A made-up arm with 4 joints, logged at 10 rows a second.
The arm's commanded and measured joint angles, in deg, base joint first. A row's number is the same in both.
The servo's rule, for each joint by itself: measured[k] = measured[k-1] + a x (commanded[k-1-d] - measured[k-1]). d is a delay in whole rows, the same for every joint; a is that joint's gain. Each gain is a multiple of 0.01, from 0.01 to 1. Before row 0 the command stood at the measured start. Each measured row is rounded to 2 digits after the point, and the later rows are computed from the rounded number. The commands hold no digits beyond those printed.
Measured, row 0:
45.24 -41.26 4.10 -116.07
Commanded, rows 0 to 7:
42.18 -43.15 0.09 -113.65
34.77 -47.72 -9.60 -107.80
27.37 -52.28 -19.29 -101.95
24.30 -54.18 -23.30 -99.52
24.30 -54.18 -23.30 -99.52
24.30 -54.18 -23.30 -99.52
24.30 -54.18 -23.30 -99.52
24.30 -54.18 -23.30 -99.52
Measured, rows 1 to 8:
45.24 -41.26 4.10 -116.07
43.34 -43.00 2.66 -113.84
38.03 -47.34 -1.75 -108.28
31.42 -51.88 -8.06 -102.46
27.01 -54.00 -13.55 -99.76
25.33 -54.17 -17.06 -99.54
24.69 -54.18 -19.31 -99.52
24.45 -54.18 -20.75 -99.52
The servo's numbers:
d 1
a 0.62 0.92 0.36 0.92

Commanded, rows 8 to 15:
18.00 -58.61 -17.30 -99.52
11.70 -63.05 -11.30 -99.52
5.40 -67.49 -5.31 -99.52
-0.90 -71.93 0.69 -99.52
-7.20 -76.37 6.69 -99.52
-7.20 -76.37 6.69 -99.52
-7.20 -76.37 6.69 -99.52
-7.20 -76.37 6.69 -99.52
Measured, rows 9 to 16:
24.36 -54.18 -21.67 -99.52
20.42 -58.26 -20.10 -99.52
15.01 -62.67 -16.93 -99.52
9.05 -67.10 -12.75 -99.52
2.88 -71.54 -7.91 -99.52
-3.37 -75.98 -2.65 -99.52
-5.74 -76.34 0.71 -99.52
-6.65 -76.37 2.86 -99.52

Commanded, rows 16 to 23:
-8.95 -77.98 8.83 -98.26
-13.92 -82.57 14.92 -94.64
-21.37 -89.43 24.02 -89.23
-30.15 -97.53 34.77 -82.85
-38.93 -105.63 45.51 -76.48
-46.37 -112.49 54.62 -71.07
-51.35 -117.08 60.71 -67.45
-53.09 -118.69 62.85 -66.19
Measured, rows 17 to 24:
-6.99 -76.37 4.24 -99.52
-8.21 -77.85 5.89 -98.36
-11.75 -82.19 9.14 -94.94
-17.71 -88.85 14.50 -89.69
-25.42 -96.84 21.80 -83.40
-33.80 -104.93 30.34 -77.03
-41.59 -111.89 39.08 -71.55
-47.64 -116.66 46.87 -67.78

